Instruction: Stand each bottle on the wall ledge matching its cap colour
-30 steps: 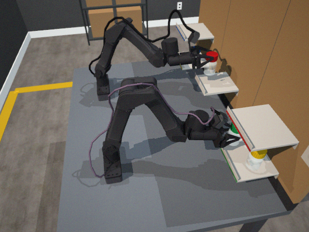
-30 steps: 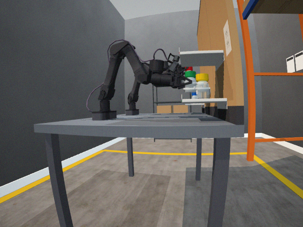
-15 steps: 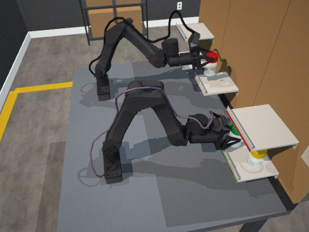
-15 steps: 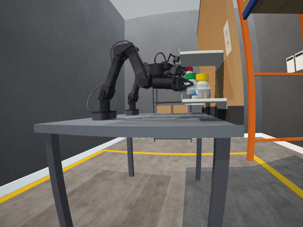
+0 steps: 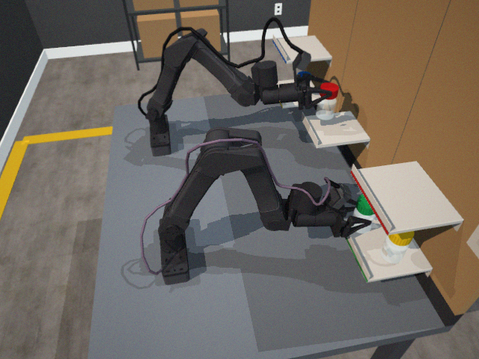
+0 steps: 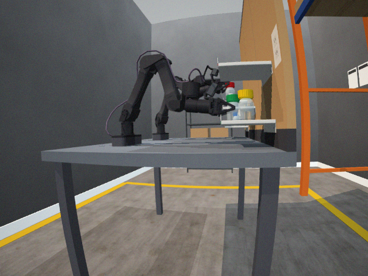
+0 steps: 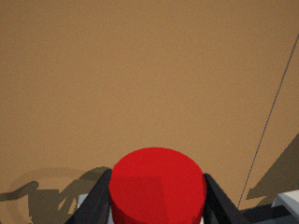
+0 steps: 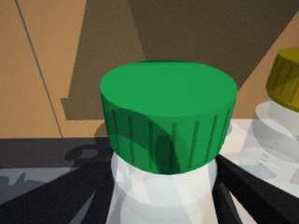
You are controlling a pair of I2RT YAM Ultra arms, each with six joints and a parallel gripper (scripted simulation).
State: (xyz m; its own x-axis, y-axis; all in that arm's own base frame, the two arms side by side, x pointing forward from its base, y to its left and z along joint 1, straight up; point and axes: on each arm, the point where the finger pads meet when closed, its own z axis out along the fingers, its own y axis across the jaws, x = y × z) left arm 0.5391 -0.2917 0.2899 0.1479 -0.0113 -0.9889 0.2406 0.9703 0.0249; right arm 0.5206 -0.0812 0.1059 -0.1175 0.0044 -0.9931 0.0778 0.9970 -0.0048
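My left hand is 5 cm above the red-capped bottle. Also, from my left hand: blue-capped bottle: 34 cm to the left, 19 cm below, 6 cm ahead; green-capped bottle: 34 cm to the right, 19 cm below, 1 cm behind; brown wall: 15 cm ahead, 12 cm above, 2 cm to the right.
Now: right hand 10 mm short of the red-capped bottle, 340 mm to the right of it and 140 mm below it. The rest, counted from my right hand: green-capped bottle: right at my right hand; then brown wall: 160 mm ahead, 320 mm to the left, 300 mm above; then yellow-capped bottle: 40 mm ahead, 100 mm to the right, 10 mm below.
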